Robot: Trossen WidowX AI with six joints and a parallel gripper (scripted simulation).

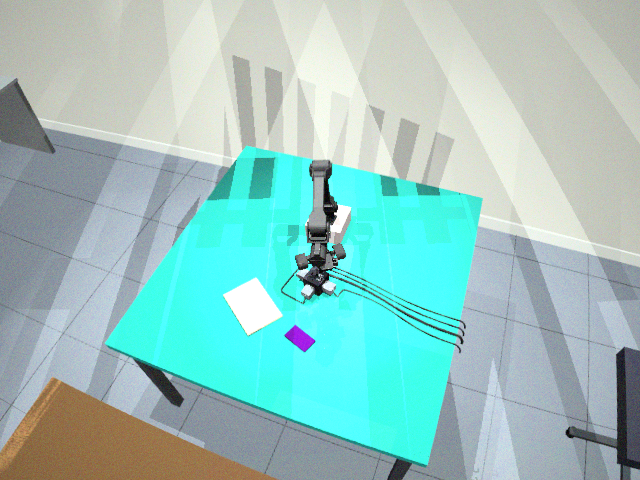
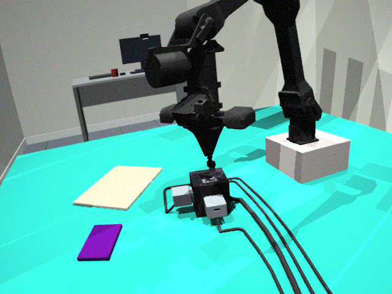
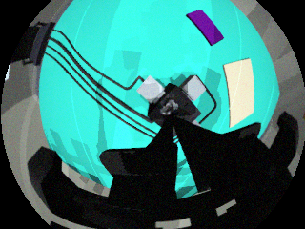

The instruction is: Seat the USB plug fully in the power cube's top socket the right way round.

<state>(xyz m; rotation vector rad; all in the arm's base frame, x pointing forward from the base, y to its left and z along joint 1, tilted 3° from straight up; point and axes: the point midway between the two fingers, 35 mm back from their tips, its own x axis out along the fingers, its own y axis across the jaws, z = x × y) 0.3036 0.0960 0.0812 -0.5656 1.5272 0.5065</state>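
Right now my gripper tip is 20 mm above the black USB plug. Round my gripper tip: purple card (240 mm ahead, 130 mm below, 10 mm to the left); then USB socket (70 mm below, 10 mm to the right); then cream sheet (230 mm to the right, 180 mm ahead, 130 mm below).
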